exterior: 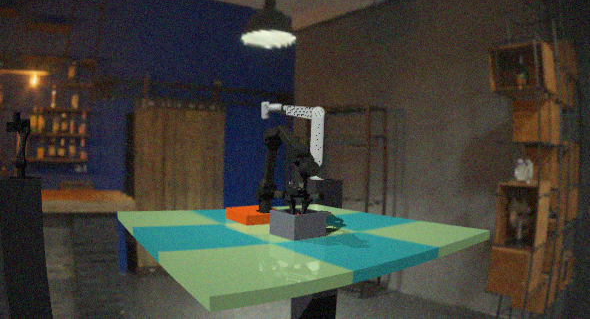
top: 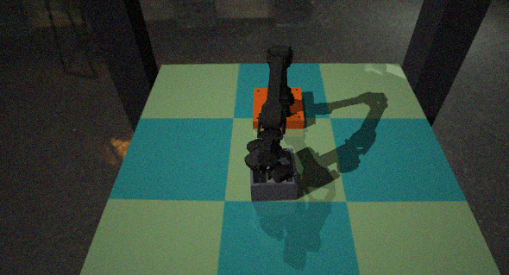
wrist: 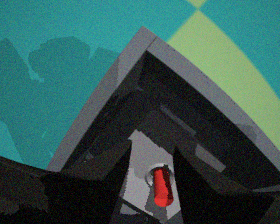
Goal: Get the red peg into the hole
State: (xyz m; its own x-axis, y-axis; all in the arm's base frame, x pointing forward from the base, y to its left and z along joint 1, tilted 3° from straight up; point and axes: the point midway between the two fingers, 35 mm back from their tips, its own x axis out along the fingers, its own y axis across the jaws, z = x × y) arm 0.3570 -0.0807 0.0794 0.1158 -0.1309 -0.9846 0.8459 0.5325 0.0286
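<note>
My gripper tip is 3 cm past the red peg, 2 cm to the right of it and 3 cm above it. Round my gripper tip: grey box 3 cm behind, 2 cm to the left, 5 cm below; grey plate 3 cm behind, 2 cm to the left, 3 cm below.
</note>
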